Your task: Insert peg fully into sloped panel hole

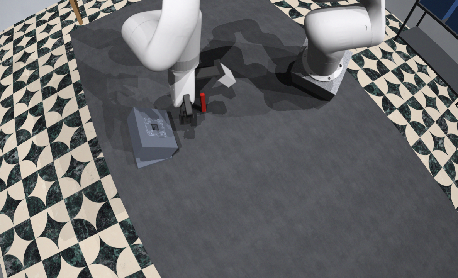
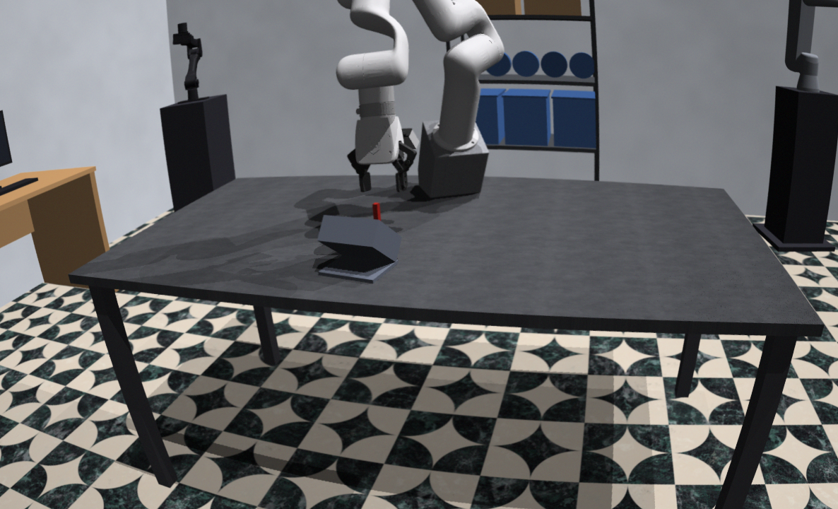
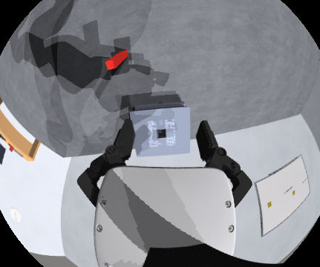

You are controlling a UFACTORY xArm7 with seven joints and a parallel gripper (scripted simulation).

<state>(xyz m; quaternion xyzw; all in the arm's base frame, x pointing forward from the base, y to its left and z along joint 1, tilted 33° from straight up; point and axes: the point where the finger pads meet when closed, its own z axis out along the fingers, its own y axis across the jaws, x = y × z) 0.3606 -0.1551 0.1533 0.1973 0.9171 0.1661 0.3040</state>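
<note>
My gripper is now 90 mm past the red peg, 40 mm to the left of it and 100 mm above it. Also, from my hand: flat plate 110 mm ahead, 40 mm to the right, 140 mm below.
</note>
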